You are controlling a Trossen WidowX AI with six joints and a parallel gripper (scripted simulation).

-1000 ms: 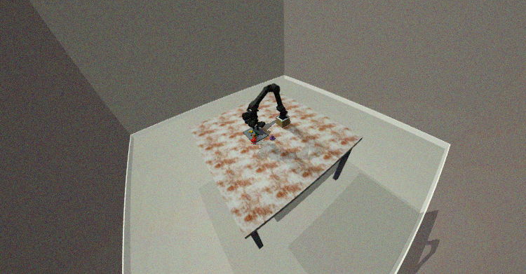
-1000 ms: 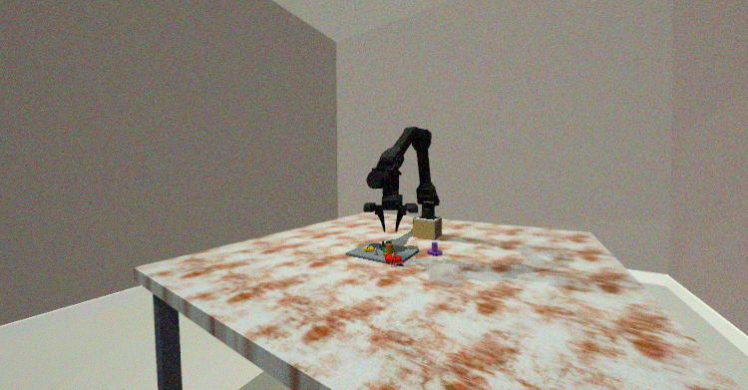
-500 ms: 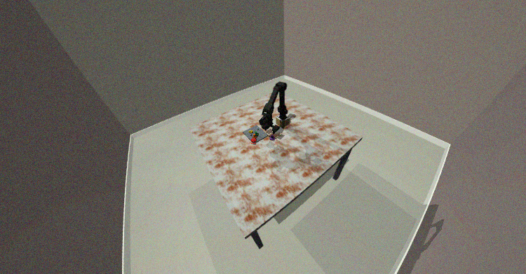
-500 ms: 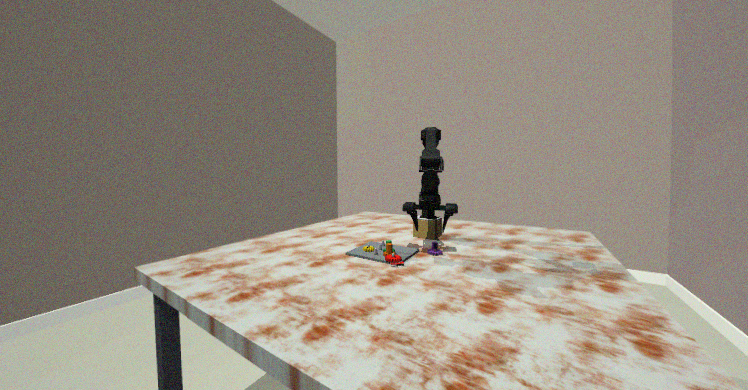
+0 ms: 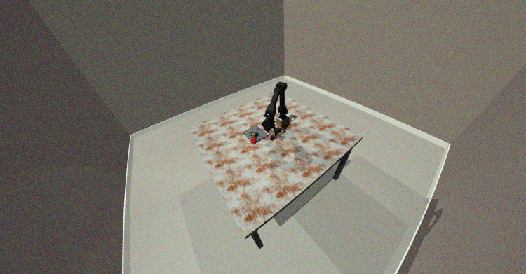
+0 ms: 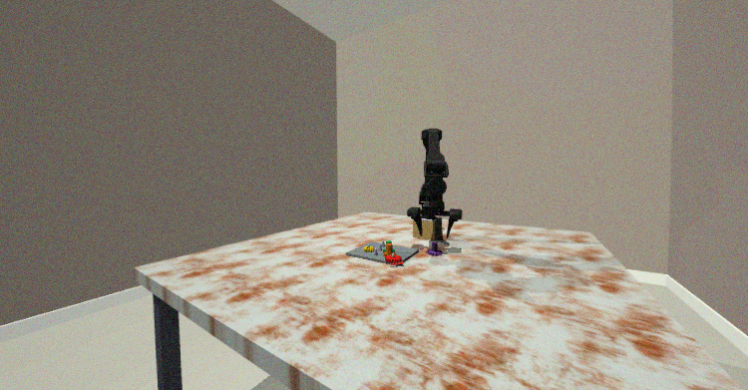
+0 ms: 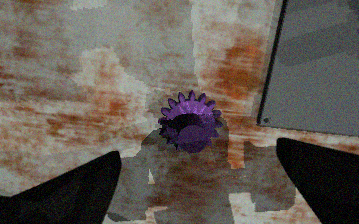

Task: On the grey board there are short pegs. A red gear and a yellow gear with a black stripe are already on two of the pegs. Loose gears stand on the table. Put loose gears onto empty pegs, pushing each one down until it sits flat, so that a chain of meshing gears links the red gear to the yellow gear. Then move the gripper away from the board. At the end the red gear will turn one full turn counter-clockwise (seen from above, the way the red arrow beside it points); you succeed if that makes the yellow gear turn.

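The purple gear lies 40 mm below my gripper tip. Round my gripper tip: green gear (150 mm to the right, 70 mm ahead, 40 mm below); then orange gear (130 mm to the right, 110 mm ahead, 40 mm below); then red gear (140 mm ahead, 110 mm to the right, 40 mm below).
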